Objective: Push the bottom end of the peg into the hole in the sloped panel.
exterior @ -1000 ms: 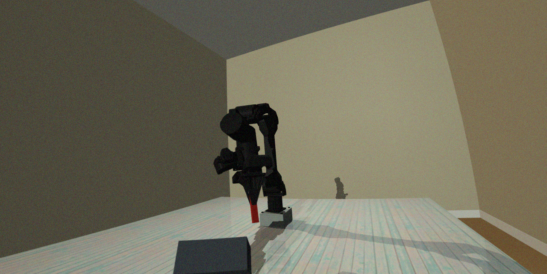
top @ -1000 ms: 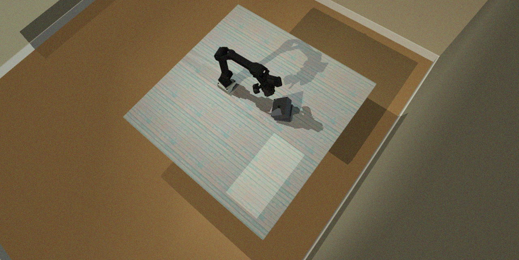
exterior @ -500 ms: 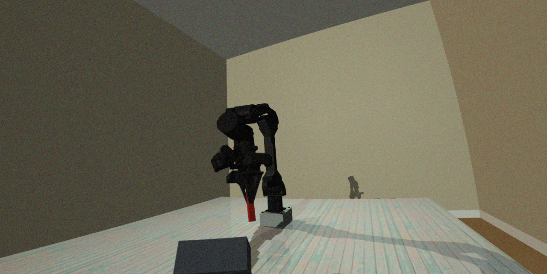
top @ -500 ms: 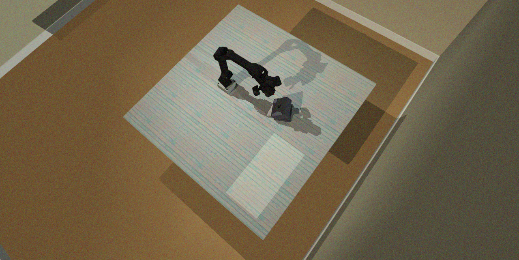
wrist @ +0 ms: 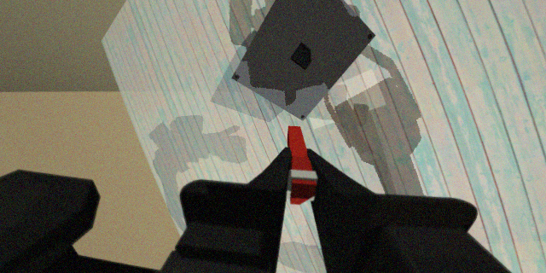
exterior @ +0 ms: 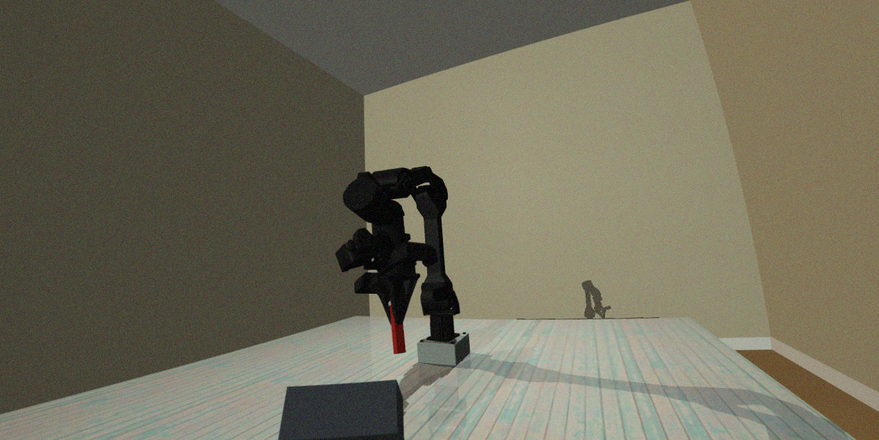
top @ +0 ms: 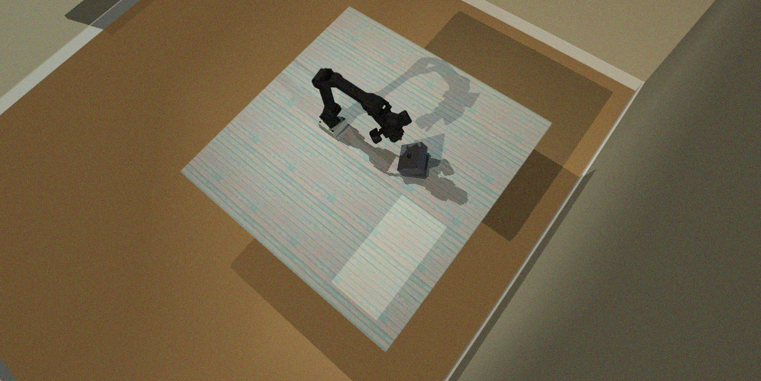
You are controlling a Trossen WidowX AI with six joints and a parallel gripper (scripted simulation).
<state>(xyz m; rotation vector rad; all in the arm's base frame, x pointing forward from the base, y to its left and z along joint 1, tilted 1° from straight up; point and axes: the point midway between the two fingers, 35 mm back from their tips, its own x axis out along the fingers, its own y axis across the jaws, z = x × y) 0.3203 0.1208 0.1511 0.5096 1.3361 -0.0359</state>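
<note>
Right now my gripper tip is 100 mm short of the sloped panel and 90 mm above it. Round my gripper tip: red square peg: 20 mm above.
</note>
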